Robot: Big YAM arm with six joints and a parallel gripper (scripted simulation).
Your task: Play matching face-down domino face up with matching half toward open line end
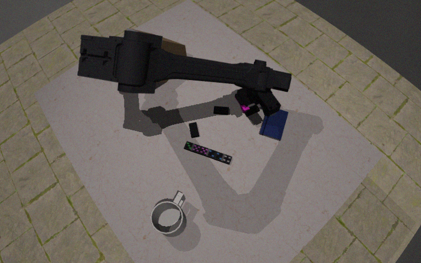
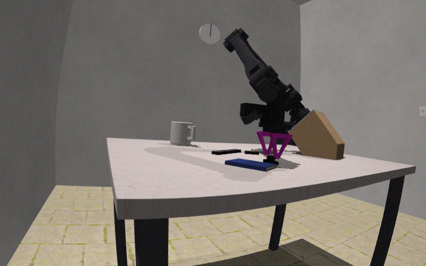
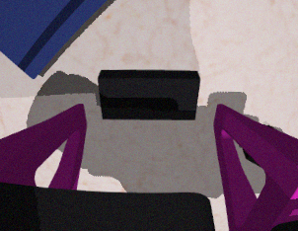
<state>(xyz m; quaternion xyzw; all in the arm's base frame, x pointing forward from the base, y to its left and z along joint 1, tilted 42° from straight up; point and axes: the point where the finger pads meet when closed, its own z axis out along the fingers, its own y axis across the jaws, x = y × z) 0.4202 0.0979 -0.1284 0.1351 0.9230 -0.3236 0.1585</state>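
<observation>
My hand is 2 cm above the domino. From my hand the other things lie so: blue book 10 cm ahead, 2 cm below, 1 cm to the left; then mug 47 cm to the right, 7 cm ahead, 1 cm above.
</observation>
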